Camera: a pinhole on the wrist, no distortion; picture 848 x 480 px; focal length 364.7 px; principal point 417.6 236.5 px. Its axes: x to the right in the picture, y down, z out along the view. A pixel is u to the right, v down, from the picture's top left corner.
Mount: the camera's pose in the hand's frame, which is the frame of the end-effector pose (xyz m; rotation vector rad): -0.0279 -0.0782 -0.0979 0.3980 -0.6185 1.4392
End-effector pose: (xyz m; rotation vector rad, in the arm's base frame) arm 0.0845 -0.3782 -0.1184 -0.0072 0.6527 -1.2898
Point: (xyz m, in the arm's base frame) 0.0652 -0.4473 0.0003
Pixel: 706.4 107.2
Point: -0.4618 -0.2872 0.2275
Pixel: 127.8 413.6
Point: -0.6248 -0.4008 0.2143
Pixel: 37.7 317.8
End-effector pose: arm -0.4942 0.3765 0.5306 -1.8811 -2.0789 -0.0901
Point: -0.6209 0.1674 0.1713
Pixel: 654.9 454.1
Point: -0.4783 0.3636 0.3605
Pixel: outside the picture
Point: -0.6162 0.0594 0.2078
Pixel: outside the picture
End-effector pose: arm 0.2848 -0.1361 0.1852 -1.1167 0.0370 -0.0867
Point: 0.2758 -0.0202 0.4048
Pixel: 587.9 167.2
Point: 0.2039 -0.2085 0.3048
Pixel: 405.7 331.9
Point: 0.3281 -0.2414 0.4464
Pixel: 268.9 24.5
